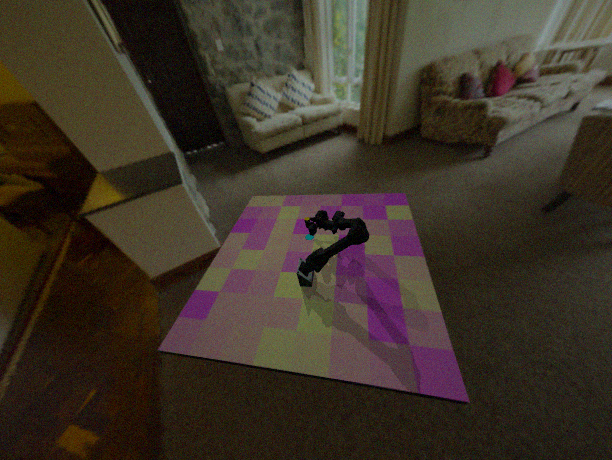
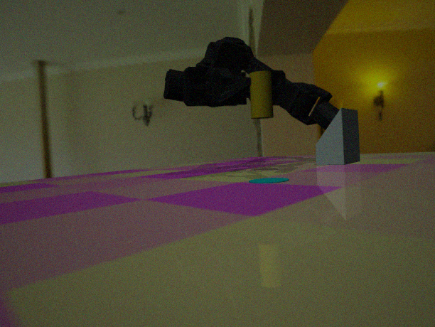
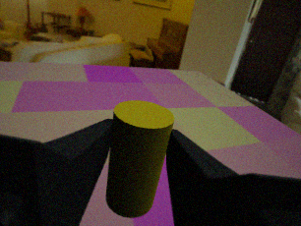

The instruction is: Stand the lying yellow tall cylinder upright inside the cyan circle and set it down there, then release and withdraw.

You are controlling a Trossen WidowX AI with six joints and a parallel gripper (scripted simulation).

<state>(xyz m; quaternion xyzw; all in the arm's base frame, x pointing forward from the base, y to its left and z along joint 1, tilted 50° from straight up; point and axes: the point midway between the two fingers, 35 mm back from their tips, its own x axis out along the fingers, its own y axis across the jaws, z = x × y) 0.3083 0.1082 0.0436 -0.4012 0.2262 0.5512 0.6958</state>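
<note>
The cyan circle lies 15 cm below my gripper tip. Also, from my gripper tip: yellow tall cylinder: 2 cm below.
</note>
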